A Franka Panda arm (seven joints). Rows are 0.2 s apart.
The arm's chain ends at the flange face. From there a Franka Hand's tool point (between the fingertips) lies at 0.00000 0.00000 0.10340 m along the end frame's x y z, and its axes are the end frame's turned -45 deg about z.
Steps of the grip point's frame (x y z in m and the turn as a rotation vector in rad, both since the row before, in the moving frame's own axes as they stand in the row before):
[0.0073, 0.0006, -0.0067, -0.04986, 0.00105, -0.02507]
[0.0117, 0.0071, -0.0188, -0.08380, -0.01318, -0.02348]
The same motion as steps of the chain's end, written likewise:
[0.0018, -0.0083, -0.0066, -0.03451, 0.03600, -0.02507]
[0.0081, -0.0103, -0.0184, -0.06858, 0.04994, -0.02348]

